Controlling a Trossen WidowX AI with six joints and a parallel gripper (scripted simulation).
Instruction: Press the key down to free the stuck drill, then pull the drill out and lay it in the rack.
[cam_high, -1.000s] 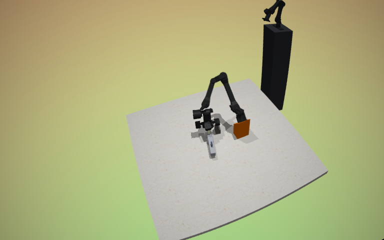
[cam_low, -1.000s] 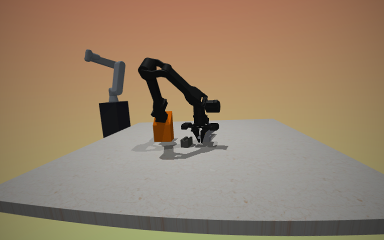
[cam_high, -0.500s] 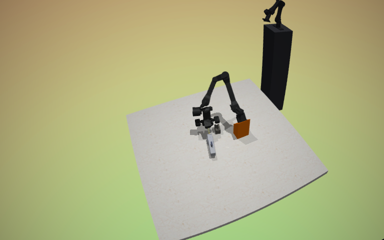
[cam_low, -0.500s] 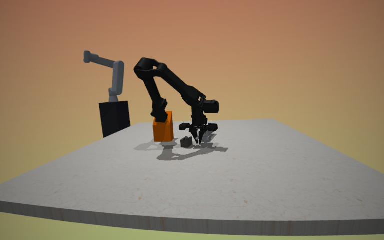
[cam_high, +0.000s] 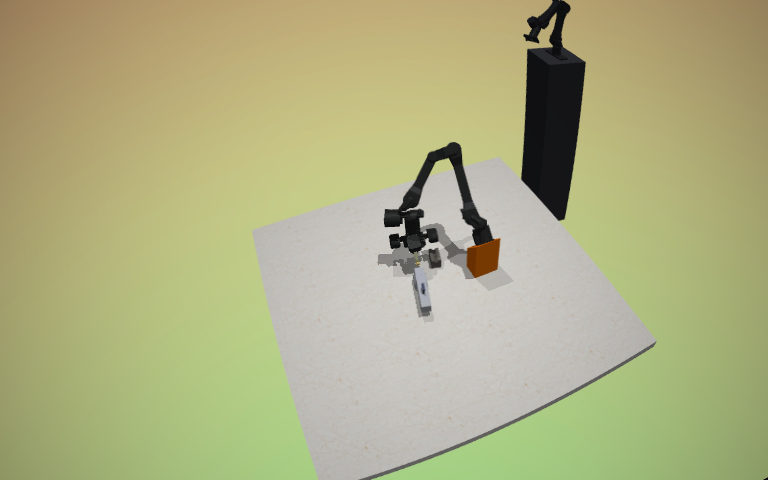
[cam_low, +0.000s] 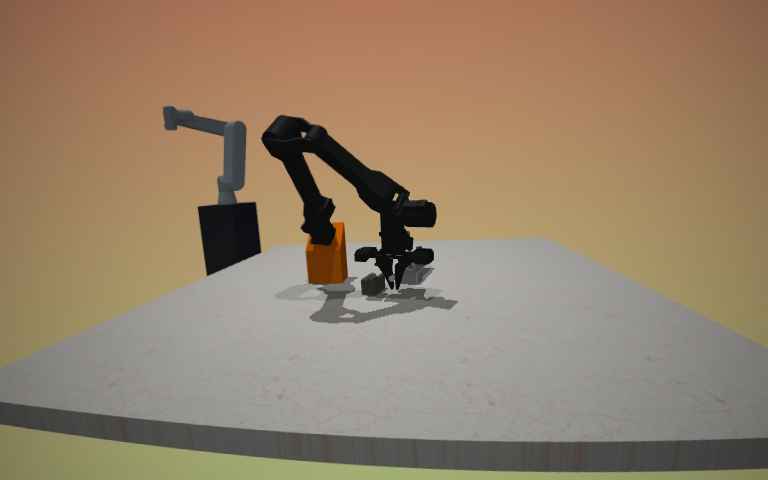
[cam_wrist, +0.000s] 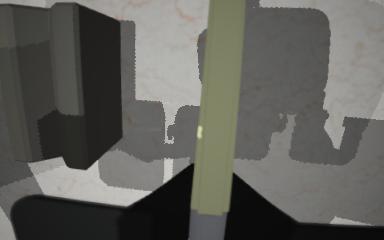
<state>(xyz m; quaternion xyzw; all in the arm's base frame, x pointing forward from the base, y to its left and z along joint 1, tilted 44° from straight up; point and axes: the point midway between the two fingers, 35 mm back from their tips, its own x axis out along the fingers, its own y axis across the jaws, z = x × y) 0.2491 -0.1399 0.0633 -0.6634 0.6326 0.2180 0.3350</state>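
The dark grey rack lies 7 cm behind my gripper tip and 5 cm to the left of it. Also, from my gripper tip: dark key: 3 cm ahead, 23 cm to the left, 3 cm above; drill: 1 cm ahead, 4 cm to the left, 3 cm above; grey housing block: 3 cm ahead, 20 cm to the left, 1 cm above.
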